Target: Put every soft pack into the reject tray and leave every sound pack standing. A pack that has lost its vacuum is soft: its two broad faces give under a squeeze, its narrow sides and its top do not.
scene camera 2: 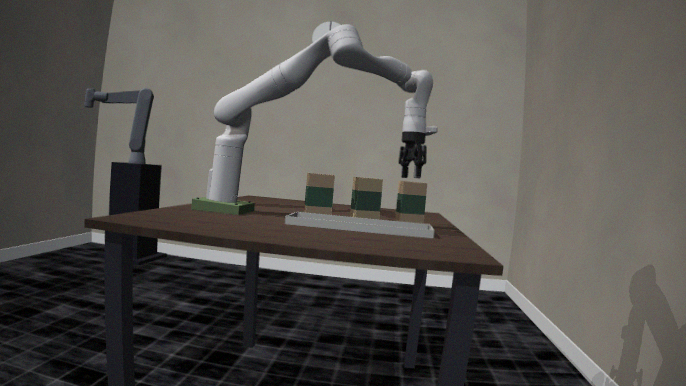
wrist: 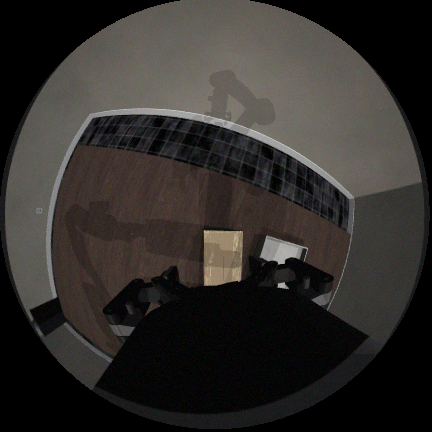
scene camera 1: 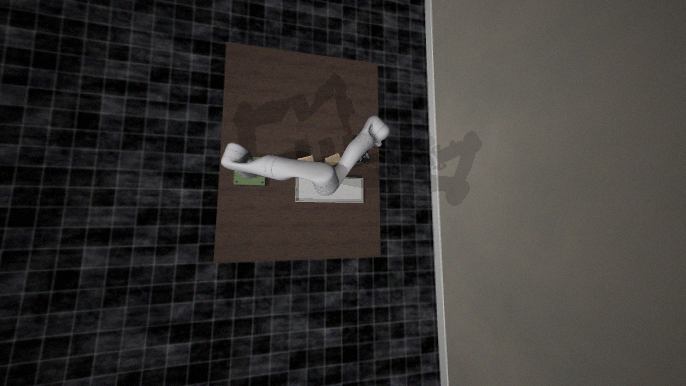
Labels:
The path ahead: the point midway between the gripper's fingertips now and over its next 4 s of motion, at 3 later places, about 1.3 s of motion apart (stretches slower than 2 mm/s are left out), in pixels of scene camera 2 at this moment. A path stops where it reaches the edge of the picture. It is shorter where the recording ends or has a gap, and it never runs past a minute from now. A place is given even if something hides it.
The gripper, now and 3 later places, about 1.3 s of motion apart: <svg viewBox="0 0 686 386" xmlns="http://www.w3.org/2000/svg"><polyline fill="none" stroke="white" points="410,178 409,192 374,158 320,156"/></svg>

